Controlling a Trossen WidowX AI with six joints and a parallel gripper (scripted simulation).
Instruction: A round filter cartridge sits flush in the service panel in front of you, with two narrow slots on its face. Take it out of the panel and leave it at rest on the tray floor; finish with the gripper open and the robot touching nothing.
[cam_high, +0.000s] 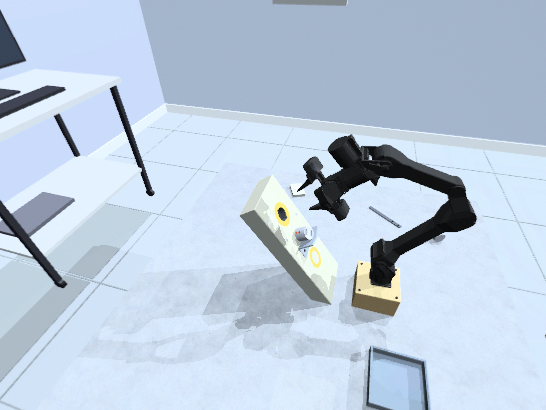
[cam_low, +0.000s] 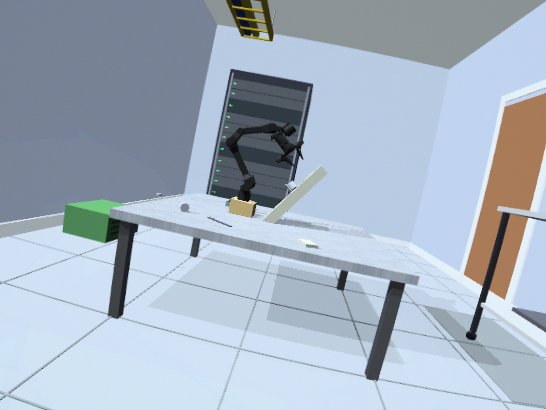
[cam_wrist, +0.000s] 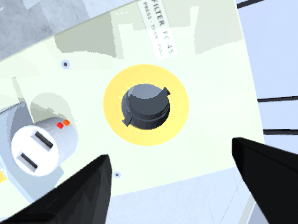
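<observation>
The round filter cartridge is 1 cm behind my gripper tip and 13 cm below it. Round my gripper tip: tray 33 cm behind, 30 cm to the left, 35 cm below; white flat block 10 cm ahead, 50 cm to the right, 35 cm below; grey bracket 2 cm behind, 17 cm below.
</observation>
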